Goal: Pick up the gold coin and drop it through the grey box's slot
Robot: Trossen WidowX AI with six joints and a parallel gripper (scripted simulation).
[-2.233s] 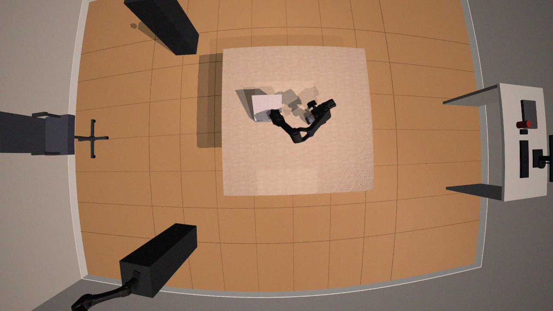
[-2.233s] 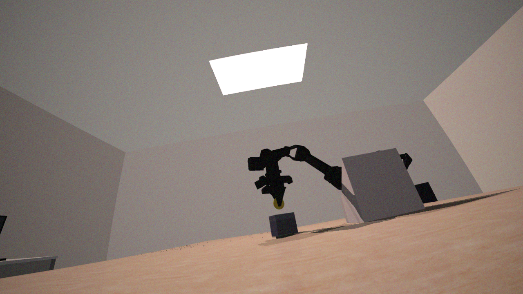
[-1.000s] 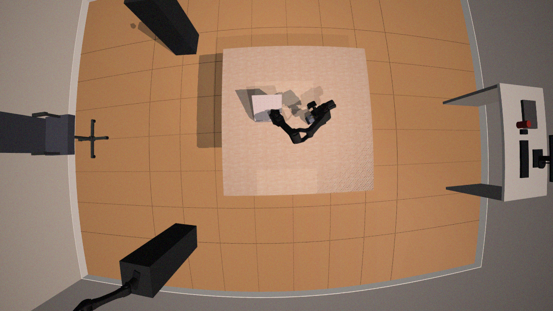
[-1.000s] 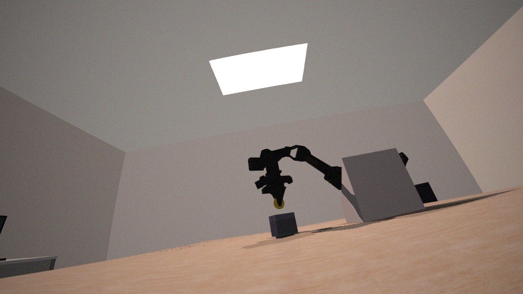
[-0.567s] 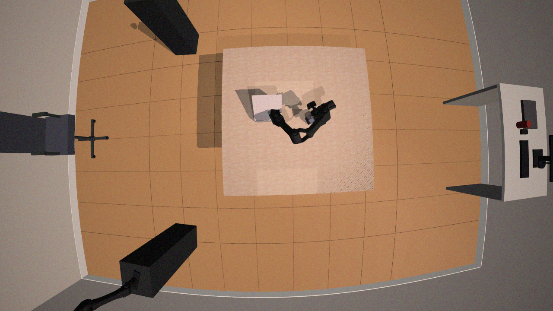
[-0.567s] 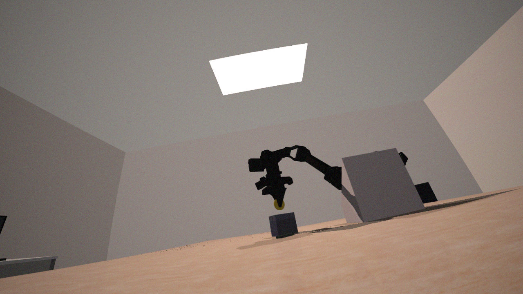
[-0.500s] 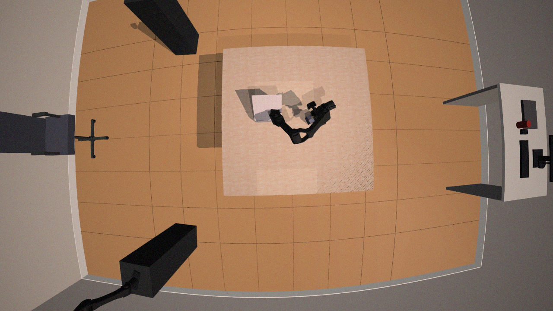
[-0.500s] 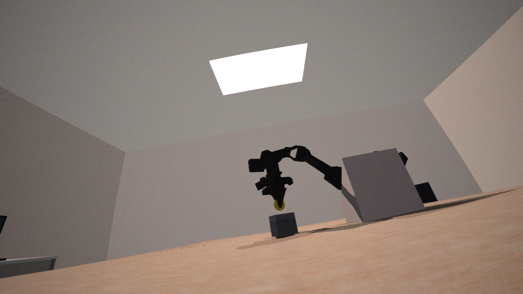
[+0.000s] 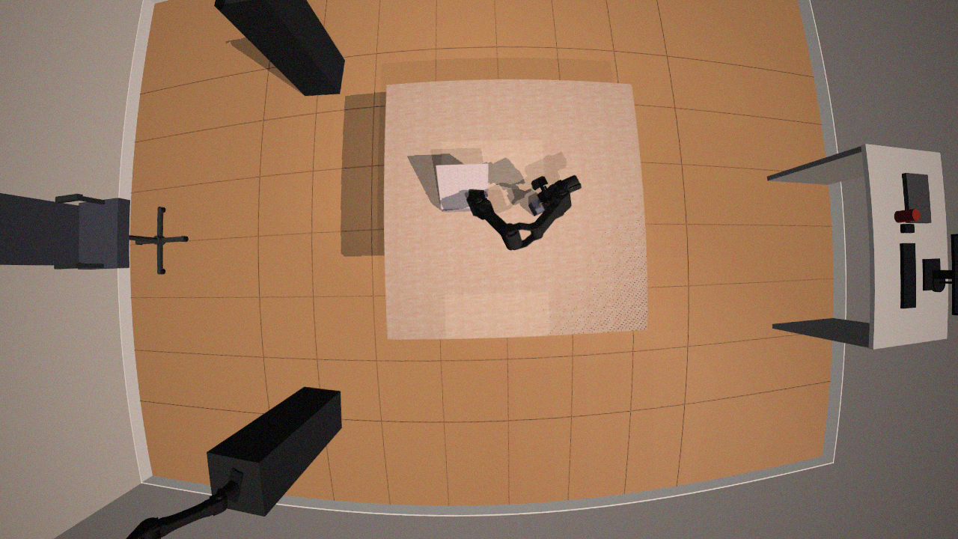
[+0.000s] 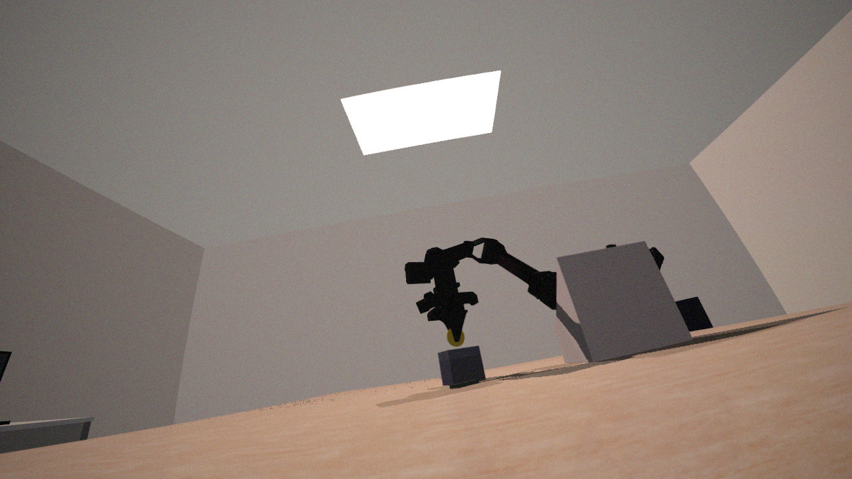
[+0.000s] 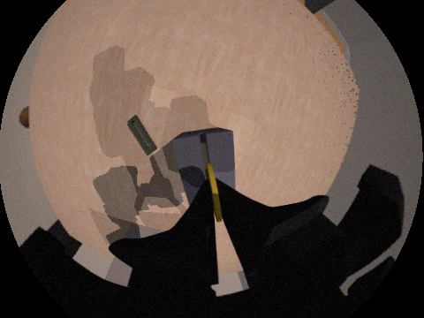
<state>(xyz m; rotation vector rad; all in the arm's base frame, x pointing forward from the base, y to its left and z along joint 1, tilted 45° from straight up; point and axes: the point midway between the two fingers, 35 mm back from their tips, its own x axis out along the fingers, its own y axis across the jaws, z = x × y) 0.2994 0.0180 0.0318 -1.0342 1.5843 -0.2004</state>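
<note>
Right now my gripper tip is 10 mm below the coin.
</note>
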